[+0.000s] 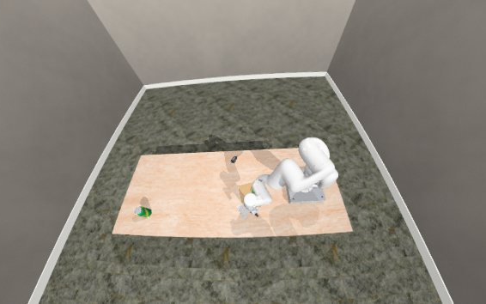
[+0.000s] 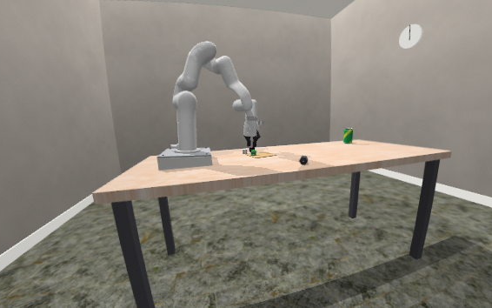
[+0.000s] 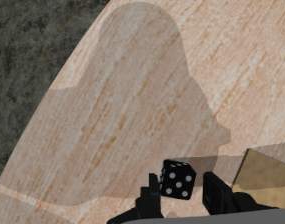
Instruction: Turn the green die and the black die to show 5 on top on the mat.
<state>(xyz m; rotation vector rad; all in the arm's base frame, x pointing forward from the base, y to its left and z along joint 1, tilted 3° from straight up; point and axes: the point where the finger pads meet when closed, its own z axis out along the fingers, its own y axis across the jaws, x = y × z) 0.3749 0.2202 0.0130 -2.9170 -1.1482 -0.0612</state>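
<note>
The black die lies 4 cm below my hand. From my hand the other things lie so: white die (5 cm behind, 5 cm to the right, 4 cm below); green die (1 cm behind, 14 cm to the right, 4 cm below); tan mat (4 cm ahead, 13 cm to the right, 5 cm below).
</note>
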